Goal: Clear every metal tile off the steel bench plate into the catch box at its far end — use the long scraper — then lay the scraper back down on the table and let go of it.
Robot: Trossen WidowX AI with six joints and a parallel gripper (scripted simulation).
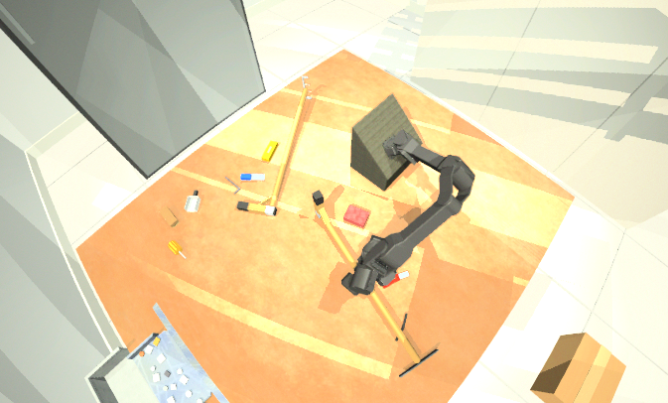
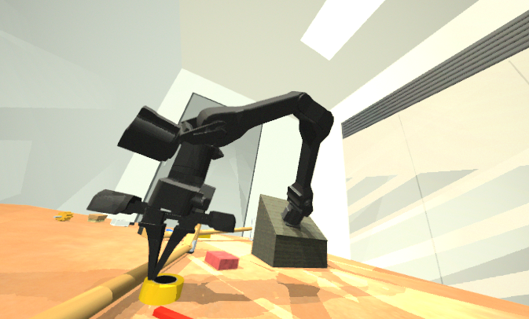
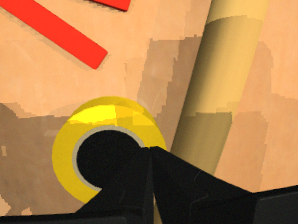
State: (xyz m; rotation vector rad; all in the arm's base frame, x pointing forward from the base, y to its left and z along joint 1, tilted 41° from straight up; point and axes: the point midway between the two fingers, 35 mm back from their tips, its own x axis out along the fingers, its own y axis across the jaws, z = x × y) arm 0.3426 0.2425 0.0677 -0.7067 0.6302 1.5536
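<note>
Now: the yellow tape roll 2 cm behind my gripper tip and 1 cm below it. From my gripper tip the other things lie so: red clip 8 cm to the left, 6 cm behind, 2 cm below; long scraper 4 cm above, 2 cm ahead, 1 cm to the left; black strip 20 cm to the left, 4 cm ahead, 1 cm below.
</note>
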